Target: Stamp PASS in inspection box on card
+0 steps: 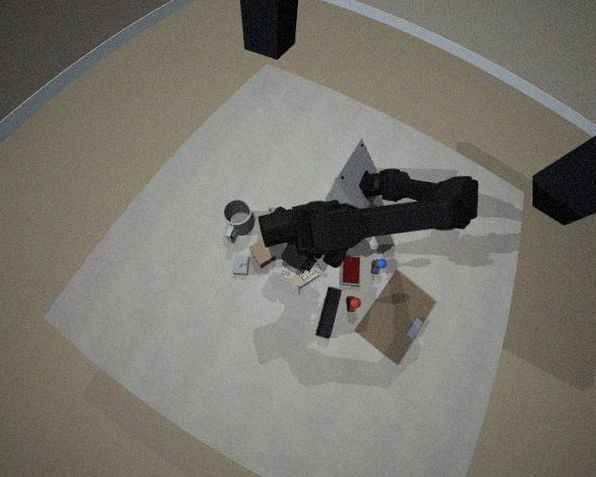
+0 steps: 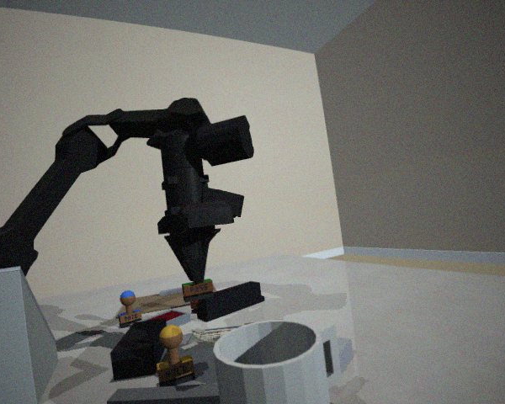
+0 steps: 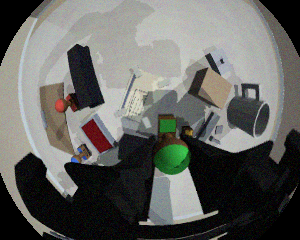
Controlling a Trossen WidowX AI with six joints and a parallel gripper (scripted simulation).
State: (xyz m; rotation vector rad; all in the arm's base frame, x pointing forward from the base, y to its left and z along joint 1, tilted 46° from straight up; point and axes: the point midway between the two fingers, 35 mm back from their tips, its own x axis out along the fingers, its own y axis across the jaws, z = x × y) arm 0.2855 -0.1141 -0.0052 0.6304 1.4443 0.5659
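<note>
The red ink pad lies 30 mm behind my gripper tip, 150 mm to the left of it and 90 mm below it. Also, from my gripper tip: card: 40 mm ahead, 30 mm to the left, 100 mm below; green-knobbed stamp: right at my gripper tip; yellow-knobbed stamp: 50 mm behind, 50 mm to the right, 80 mm below.
</note>
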